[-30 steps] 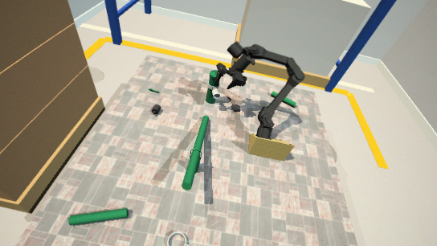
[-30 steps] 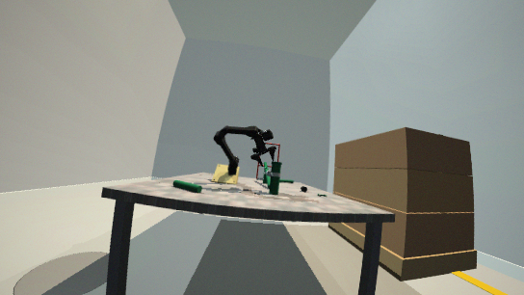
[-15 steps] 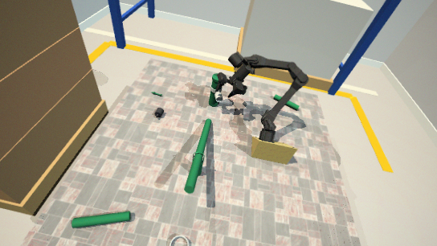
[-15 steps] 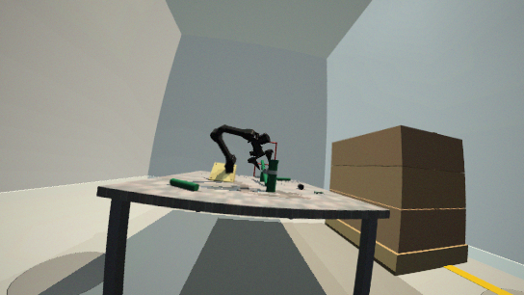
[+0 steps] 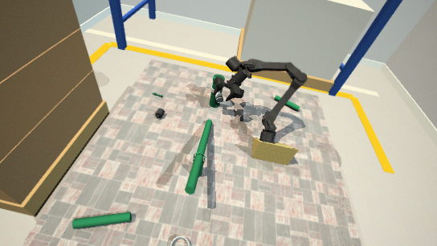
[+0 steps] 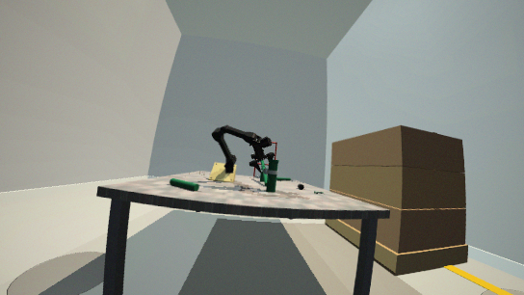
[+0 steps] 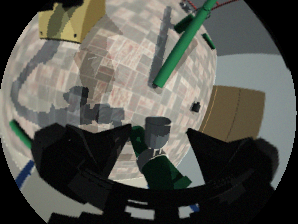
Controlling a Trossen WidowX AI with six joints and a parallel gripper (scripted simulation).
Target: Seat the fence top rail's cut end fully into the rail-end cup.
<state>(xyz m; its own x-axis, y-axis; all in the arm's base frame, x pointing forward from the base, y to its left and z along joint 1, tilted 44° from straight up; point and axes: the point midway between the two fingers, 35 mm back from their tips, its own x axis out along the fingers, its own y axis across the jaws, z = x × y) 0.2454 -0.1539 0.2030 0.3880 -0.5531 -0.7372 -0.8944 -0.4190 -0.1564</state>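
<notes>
My gripper tip is 2 cm to the left of the grey rail-end cup and 1 cm above it. Round my gripper tip: small black part (33 cm ahead, 11 cm below, 9 cm to the left); then small green piece (37 cm ahead, 12 cm below, 9 cm to the right); then green tube (67 cm to the left, 42 cm ahead, 11 cm below).
</notes>
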